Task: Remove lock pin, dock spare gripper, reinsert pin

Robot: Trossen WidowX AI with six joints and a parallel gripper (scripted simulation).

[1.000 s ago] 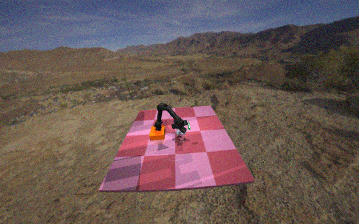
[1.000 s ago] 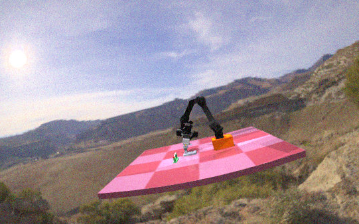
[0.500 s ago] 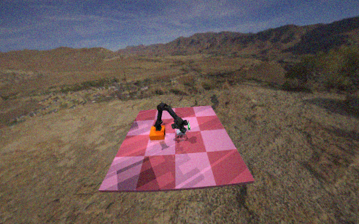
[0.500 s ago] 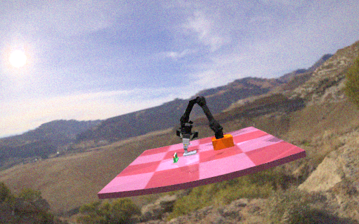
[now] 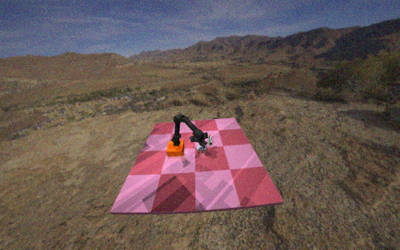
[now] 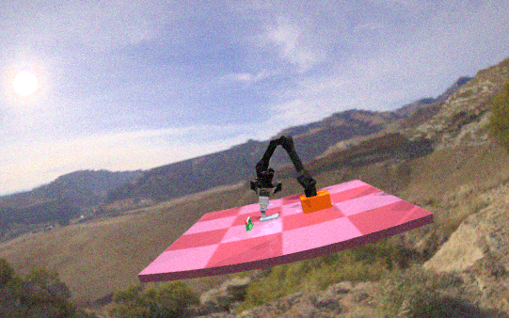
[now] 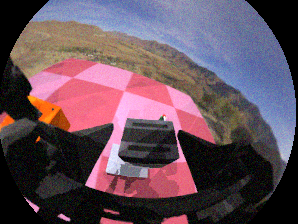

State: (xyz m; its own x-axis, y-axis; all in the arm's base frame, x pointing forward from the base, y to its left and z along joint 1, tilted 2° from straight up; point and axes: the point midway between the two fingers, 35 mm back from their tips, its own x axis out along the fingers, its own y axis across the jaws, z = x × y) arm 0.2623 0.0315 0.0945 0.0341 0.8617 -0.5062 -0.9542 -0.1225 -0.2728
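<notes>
Right now the spare gripper is 2 cm ahead of my gripper tip, 2 cm to the right of it and 3 cm below it. From my gripper tip the other things lie so: socket: 2 cm ahead, 1 cm to the right, 11 cm below.
</notes>
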